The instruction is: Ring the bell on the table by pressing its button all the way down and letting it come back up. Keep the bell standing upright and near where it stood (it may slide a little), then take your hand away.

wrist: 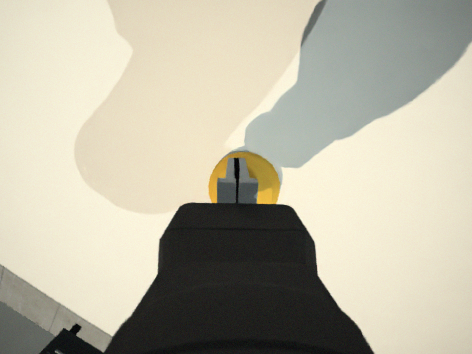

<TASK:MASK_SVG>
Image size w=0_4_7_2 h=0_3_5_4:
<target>my gripper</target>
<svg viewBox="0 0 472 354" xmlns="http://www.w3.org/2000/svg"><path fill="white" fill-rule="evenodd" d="M104 354L374 354L358 325L340 309L319 278L315 241L294 208L285 204L257 204L259 183L256 178L249 177L245 158L228 158L225 178L218 178L217 203L191 202L185 203L178 208L159 239L157 276L132 315L121 324L113 335Z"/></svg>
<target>bell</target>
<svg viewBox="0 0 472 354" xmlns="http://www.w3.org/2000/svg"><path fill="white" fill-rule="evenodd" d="M278 174L273 165L258 154L250 153L249 151L230 154L215 166L211 174L208 186L211 202L217 203L218 178L225 178L228 158L245 158L249 177L256 178L259 183L257 204L277 203L280 192Z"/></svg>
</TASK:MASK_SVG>
